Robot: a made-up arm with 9 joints. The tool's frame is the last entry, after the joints. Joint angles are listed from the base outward.
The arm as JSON. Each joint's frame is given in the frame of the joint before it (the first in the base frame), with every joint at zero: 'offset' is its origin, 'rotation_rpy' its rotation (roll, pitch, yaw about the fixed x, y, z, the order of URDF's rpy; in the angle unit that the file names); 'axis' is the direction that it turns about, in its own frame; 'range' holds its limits. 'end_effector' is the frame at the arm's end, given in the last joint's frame.
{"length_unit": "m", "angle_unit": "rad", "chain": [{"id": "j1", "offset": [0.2, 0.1, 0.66], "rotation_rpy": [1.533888, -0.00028, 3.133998], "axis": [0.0, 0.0, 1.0], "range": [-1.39, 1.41]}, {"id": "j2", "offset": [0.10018, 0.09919, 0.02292], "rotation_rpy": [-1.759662, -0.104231, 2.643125], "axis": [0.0, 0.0, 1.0], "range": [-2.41, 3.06]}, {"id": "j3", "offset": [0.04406, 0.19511, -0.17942], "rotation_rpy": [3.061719, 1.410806, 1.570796], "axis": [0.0, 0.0, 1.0], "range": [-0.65, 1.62]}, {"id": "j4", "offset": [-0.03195, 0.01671, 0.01], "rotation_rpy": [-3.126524, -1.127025, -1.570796], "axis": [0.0, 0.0, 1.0], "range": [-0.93, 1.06]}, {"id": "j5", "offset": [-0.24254, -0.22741, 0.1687], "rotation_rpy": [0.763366, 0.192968, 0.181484], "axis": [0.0, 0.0, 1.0], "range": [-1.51, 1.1]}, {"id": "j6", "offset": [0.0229, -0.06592, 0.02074], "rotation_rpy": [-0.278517, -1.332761, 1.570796], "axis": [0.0, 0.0, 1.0], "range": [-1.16, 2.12]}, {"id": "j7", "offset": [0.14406, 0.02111, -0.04], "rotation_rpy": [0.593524, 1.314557, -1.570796], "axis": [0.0, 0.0, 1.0], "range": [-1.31, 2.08]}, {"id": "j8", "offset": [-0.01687, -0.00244, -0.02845], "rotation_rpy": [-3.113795, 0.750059, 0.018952], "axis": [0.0, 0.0, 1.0], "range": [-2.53, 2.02]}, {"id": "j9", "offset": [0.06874, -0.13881, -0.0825], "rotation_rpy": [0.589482, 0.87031, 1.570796], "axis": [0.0, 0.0, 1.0], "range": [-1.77, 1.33]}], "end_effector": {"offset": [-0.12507, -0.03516, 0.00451], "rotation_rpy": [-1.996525, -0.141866, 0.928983]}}
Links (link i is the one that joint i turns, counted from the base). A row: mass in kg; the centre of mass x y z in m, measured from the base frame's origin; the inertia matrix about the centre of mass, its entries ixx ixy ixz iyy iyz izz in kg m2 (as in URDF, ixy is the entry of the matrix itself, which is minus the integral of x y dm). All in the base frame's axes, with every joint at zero. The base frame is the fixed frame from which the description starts. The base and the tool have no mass.
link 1: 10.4; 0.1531 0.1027 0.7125; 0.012 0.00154 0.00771 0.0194 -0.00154 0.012
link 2: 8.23; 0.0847 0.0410 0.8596; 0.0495 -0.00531 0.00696 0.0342 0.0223 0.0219
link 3: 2.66; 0.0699 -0.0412 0.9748; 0.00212 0 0 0.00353 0 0.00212
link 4: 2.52; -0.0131 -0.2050 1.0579; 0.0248 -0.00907 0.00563 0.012 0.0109 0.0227
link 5: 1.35; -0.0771 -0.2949 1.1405; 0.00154 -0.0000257 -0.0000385 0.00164 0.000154 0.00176
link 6: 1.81; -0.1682 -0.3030 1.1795; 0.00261 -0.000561 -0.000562 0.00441 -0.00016 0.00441
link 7: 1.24; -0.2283 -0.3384 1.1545; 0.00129 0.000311 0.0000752 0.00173 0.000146 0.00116
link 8: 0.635; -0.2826 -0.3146 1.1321; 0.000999 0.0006 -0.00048 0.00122 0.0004 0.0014
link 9: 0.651; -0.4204 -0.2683 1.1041; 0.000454 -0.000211 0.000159 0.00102 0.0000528 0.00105
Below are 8 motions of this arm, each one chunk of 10 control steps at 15 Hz.
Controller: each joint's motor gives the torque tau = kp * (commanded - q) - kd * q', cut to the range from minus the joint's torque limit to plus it. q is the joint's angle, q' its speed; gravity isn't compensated. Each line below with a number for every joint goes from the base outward.
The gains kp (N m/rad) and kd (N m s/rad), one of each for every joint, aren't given. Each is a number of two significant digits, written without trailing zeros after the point. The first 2 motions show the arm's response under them.
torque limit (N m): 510 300 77 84 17 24 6.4 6.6 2
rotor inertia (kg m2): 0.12 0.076 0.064 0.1 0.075 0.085 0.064 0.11 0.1
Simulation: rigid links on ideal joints. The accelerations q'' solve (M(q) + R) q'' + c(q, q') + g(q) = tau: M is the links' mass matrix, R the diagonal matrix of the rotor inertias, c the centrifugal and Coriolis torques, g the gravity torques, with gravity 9.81 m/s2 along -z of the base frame. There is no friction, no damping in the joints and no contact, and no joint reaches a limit. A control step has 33 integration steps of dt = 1/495 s. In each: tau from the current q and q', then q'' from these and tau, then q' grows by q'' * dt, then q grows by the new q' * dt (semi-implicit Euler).
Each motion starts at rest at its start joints. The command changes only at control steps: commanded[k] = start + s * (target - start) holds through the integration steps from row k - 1 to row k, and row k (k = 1, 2, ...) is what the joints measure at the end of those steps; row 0 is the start. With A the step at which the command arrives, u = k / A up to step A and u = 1 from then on. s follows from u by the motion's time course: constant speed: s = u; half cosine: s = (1 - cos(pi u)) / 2; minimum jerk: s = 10 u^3 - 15 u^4 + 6 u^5; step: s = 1 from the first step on.
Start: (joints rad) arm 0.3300 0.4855 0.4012 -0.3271 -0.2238 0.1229 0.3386 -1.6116 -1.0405
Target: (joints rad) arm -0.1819 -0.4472 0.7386 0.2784 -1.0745 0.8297 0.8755 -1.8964 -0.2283
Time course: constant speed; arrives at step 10
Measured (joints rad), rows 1 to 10:
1: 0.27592 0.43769 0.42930 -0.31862 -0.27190 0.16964 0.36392 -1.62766 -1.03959
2: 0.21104 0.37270 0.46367 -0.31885 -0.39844 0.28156 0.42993 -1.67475 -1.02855
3: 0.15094 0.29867 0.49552 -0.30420 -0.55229 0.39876 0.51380 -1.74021 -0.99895
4: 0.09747 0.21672 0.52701 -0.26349 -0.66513 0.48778 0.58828 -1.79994 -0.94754
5: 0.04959 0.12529 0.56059 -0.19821 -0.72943 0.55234 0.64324 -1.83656 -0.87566
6: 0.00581 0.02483 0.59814 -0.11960 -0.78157 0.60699 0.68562 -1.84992 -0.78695
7: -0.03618 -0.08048 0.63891 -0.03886 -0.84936 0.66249 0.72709 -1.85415 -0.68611
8: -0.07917 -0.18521 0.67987 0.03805 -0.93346 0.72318 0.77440 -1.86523 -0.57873
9: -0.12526 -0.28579 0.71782 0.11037 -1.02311 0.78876 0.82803 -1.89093 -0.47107
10: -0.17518 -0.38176 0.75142 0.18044 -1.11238 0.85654 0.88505 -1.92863 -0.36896
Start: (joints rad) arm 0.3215 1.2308 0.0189 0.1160 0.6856 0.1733 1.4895 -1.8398 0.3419
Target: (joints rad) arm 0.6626 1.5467 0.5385 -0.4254 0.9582 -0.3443 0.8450 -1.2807 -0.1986
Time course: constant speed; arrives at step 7
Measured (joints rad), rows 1 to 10:
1: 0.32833 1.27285 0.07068 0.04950 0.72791 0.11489 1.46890 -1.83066 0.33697
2: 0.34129 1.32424 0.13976 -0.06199 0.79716 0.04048 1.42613 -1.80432 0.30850
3: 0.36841 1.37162 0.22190 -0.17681 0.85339 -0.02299 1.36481 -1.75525 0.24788
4: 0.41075 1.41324 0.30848 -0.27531 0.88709 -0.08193 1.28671 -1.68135 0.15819
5: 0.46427 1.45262 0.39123 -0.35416 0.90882 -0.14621 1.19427 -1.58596 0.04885
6: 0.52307 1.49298 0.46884 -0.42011 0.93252 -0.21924 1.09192 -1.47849 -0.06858
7: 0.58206 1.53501 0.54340 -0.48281 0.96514 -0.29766 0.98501 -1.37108 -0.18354
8: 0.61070 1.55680 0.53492 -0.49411 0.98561 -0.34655 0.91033 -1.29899 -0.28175
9: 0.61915 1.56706 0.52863 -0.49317 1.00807 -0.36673 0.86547 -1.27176 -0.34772
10: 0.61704 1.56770 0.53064 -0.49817 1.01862 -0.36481 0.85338 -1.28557 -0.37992
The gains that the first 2 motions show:
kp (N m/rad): 980 500 230 230 32 60 17 20 4.1
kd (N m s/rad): 58 29 7.2 15 0.95 3.5 1.2 0.88 0.46
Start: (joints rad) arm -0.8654 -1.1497 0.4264 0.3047 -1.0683 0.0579 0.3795 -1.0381 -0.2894
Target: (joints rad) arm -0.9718 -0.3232 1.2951 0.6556 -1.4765 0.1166 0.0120 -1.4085 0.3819
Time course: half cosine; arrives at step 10
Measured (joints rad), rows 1 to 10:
1: -0.88904 -1.13588 0.44699 0.30899 -1.06913 0.06799 0.38206 -1.04688 -0.29336
2: -0.92006 -1.08714 0.49173 0.35821 -1.07739 0.06118 0.36501 -1.06469 -0.29760
3: -0.95173 -1.00104 0.56256 0.42777 -1.10229 0.04618 0.30592 -1.07805 -0.28572
4: -0.98184 -0.88658 0.65560 0.50064 -1.14948 0.04383 0.21811 -1.08650 -0.24405
5: -1.00863 -0.75609 0.76545 0.56798 -1.21537 0.05853 0.12614 -1.10017 -0.16634
6: -1.03067 -0.62276 0.88512 0.62488 -1.28988 0.08332 0.04795 -1.13069 -0.05509
7: -1.04650 -0.49890 1.00400 0.66763 -1.36162 0.10982 -0.00823 -1.18267 0.07923
8: -1.05523 -0.39482 1.10881 0.69277 -1.42200 0.13332 -0.03968 -1.25131 0.22044
9: -1.05732 -0.31872 1.18603 0.69856 -1.46623 0.15226 -0.04575 -1.32547 0.34972
10: -1.05437 -0.27709 1.22351 0.68672 -1.49144 0.16603 -0.02806 -1.39171 0.44922

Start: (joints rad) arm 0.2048 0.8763 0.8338 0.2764 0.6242 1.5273 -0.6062 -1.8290 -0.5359
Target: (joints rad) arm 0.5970 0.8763 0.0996 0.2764 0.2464 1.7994 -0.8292 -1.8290 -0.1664
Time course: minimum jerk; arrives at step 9
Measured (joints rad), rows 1 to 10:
1: 0.19075 0.88058 0.84982 0.26026 0.64002 1.54737 -0.59701 -1.83857 -0.53877
2: 0.18685 0.89521 0.83549 0.20565 0.62321 1.60707 -0.58306 -1.86148 -0.55227
3: 0.20862 0.91154 0.75131 0.14758 0.51632 1.67672 -0.59146 -1.87856 -0.57665
4: 0.25856 0.92426 0.59798 0.11268 0.35357 1.72401 -0.64164 -1.86691 -0.59831
5: 0.32997 0.93024 0.41167 0.11258 0.20607 1.74374 -0.72877 -1.81797 -0.59449
6: 0.41002 0.92883 0.24111 0.14346 0.12602 1.75216 -0.82227 -1.75206 -0.54739
7: 0.48340 0.92082 0.12420 0.18940 0.12332 1.76327 -0.88797 -1.70728 -0.45683
8: 0.53693 0.90760 0.07604 0.23097 0.17433 1.78073 -0.90899 -1.71031 -0.34014
9: 0.56622 0.89121 0.08285 0.25332 0.24268 1.80392 -0.88789 -1.75987 -0.22337
10: 0.57895 0.87467 0.10676 0.25056 0.28960 1.83403 -0.84317 -1.83135 -0.13228

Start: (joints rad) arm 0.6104 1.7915 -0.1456 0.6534 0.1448 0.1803 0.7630 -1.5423 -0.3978
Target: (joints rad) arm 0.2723 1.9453 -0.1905 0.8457 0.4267 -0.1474 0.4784 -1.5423 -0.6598
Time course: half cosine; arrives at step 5
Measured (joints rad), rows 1 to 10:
1: 0.58012 1.80004 -0.16043 0.67459 0.17833 0.14976 0.75825 -1.54906 -0.39927
2: 0.50476 1.83349 -0.19664 0.71144 0.26255 0.07635 0.72406 -1.56172 -0.41044
3: 0.39566 1.88027 -0.24344 0.75595 0.37105 -0.02542 0.64860 -1.56713 -0.44215
4: 0.28650 1.91904 -0.28998 0.79210 0.48196 -0.13013 0.55458 -1.56097 -0.49977
5: 0.21900 1.93517 -0.31743 0.81050 0.57074 -0.20561 0.47650 -1.54613 -0.57661
6: 0.20096 1.93647 -0.31184 0.81842 0.60112 -0.23354 0.43215 -1.52582 -0.65618
7: 0.20666 1.93763 -0.28178 0.82628 0.56297 -0.22415 0.42081 -1.50881 -0.72315
8: 0.21615 1.93991 -0.25398 0.83237 0.49726 -0.20264 0.43394 -1.50733 -0.76900
9: 0.22116 1.94113 -0.24381 0.83444 0.46063 -0.18851 0.45696 -1.52337 -0.79268
10: 0.22090 1.94118 -0.24953 0.83373 0.47097 -0.18634 0.47484 -1.54581 -0.79844

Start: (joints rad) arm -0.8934 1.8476 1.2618 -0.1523 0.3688 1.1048 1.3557 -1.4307 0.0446
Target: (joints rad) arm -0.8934 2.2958 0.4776 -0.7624 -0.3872 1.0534 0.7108 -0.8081 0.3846
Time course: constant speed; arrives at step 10
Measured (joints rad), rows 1 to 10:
1: -0.91995 1.85202 1.18659 -0.16427 0.34489 1.08920 1.32631 -1.40490 0.04735
2: -0.94281 1.88416 1.11636 -0.21665 0.26414 1.07390 1.24457 -1.32751 0.06399
3: -0.95635 1.93624 1.03916 -0.29238 0.13863 1.07541 1.14392 -1.20751 0.10168
4: -0.96382 1.99509 0.95655 -0.37139 0.01257 1.07655 1.04392 -1.07315 0.16275
5: -0.96581 2.05067 0.87488 -0.44413 -0.08138 1.07567 0.95759 -0.95829 0.24040
6: -0.96324 2.09776 0.79494 -0.50633 -0.13976 1.07381 0.89268 -0.88763 0.32132
7: -0.95827 2.13522 0.71659 -0.55804 -0.17659 1.06878 0.84809 -0.86348 0.39195
8: -0.95313 2.16565 0.63884 -0.60313 -0.20636 1.06006 0.81656 -0.86696 0.44304
9: -0.94894 2.19405 0.56047 -0.64729 -0.23947 1.04983 0.78872 -0.87156 0.47130
10: -0.94600 2.22528 0.48073 -0.69541 -0.28397 1.04052 0.75645 -0.85698 0.47915

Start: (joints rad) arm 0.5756 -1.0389 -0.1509 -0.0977 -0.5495 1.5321 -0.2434 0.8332 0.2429
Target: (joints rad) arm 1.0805 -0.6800 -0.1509 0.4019 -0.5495 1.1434 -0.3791 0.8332 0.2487
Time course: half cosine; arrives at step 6
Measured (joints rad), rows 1 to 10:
1: 0.60804 -1.02790 -0.15521 -0.09446 -0.56048 1.53168 -0.24777 0.83726 0.24369
2: 0.69812 -0.99179 -0.15019 -0.06225 -0.58408 1.51138 -0.26801 0.85191 0.24753
3: 0.83064 -0.92792 -0.14487 0.00809 -0.59501 1.44972 -0.30458 0.87177 0.25543
4: 0.97309 -0.84790 -0.14642 0.09643 -0.58799 1.35896 -0.34174 0.88139 0.26388
5: 1.08725 -0.77783 -0.15042 0.17863 -0.58083 1.27264 -0.36501 0.87082 0.26796
6: 1.14374 -0.74157 -0.14808 0.23513 -0.58397 1.22228 -0.37282 0.84706 0.26637
7: 1.15380 -0.73285 -0.13992 0.26968 -0.58718 1.21162 -0.37678 0.83140 0.26256
8: 1.15006 -0.73038 -0.13550 0.29418 -0.57926 1.21614 -0.38583 0.83824 0.26038
9: 1.14595 -0.72768 -0.13758 0.30776 -0.56797 1.21735 -0.39647 0.86044 0.26088
10: 1.14408 -0.72526 -0.14106 0.31232 -0.56786 1.21545 -0.40345 0.88087 0.26371

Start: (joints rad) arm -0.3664 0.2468 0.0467 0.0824 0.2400 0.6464 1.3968 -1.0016 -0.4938
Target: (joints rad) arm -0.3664 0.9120 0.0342 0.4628 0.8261 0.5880 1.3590 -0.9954 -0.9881
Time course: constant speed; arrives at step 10
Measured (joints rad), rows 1 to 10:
1: -0.37913 0.29237 0.06188 0.07530 0.27235 0.66355 1.40964 -1.00828 -0.49936
2: -0.40312 0.37467 0.03252 0.07769 0.31832 0.67202 1.43267 -1.02211 -0.52308
3: -0.43253 0.47261 -0.01137 0.10790 0.35145 0.64640 1.43564 -1.03054 -0.57121
4: -0.45927 0.56943 -0.05204 0.15750 0.38829 0.60411 1.41357 -1.02352 -0.64129
5: -0.47709 0.65414 -0.07996 0.21134 0.44841 0.56735 1.38037 -1.00333 -0.72593
6: -0.48355 0.72350 -0.08850 0.26006 0.52971 0.54539 1.35274 -0.98359 -0.81621
7: -0.47997 0.78043 -0.07800 0.30085 0.61476 0.53890 1.34105 -0.97795 -0.90373
8: -0.47055 0.83071 -0.05614 0.33473 0.68862 0.54462 1.34656 -0.98996 -0.98201
9: -0.46049 0.88030 -0.03352 0.36436 0.74915 0.55601 1.36252 -1.01210 -1.04733
10: -0.45392 0.93370 -0.01855 0.39284 0.80360 0.56514 1.37901 -1.03266 -1.09925

